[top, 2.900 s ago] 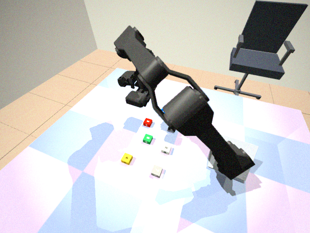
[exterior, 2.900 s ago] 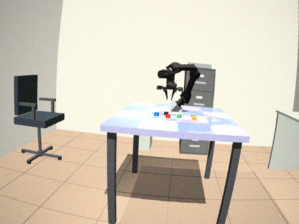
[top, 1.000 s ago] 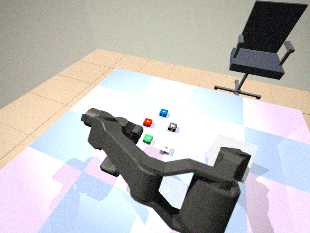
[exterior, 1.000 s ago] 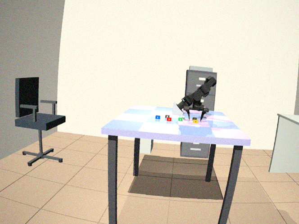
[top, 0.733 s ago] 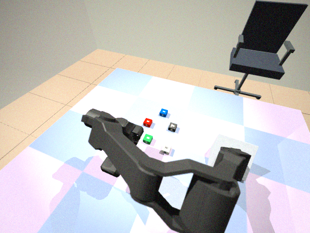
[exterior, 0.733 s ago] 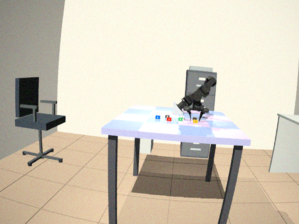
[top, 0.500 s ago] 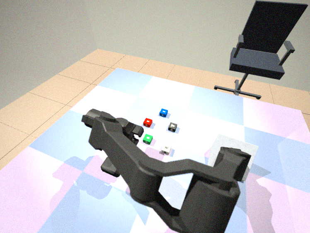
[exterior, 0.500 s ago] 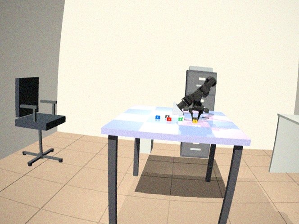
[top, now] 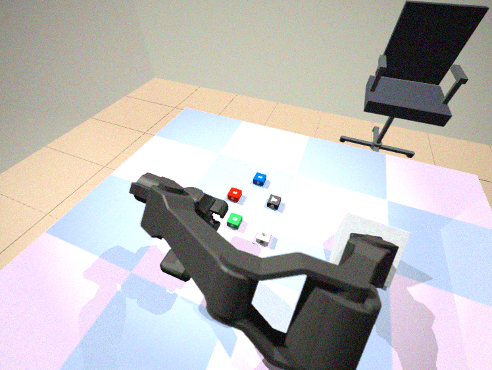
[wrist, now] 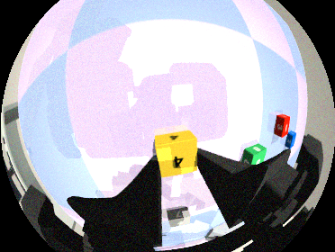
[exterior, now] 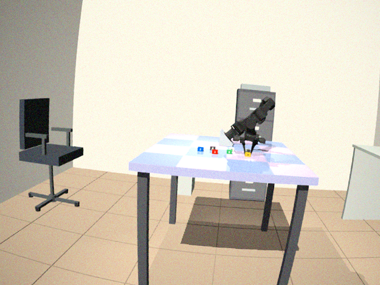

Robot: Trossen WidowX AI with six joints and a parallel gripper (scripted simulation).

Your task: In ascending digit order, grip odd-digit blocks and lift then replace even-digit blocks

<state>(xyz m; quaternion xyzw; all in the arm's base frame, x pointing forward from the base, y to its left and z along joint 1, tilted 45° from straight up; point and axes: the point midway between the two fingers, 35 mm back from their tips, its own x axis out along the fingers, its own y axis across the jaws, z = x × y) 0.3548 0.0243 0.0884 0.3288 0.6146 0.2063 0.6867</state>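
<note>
The yellow block lies right at my gripper tip. The rest, counted from my gripper tip: green block (100 mm to the right, 50 mm behind); grey block (120 mm behind, 20 mm to the left); white block (130 mm behind, 80 mm to the right).
</note>
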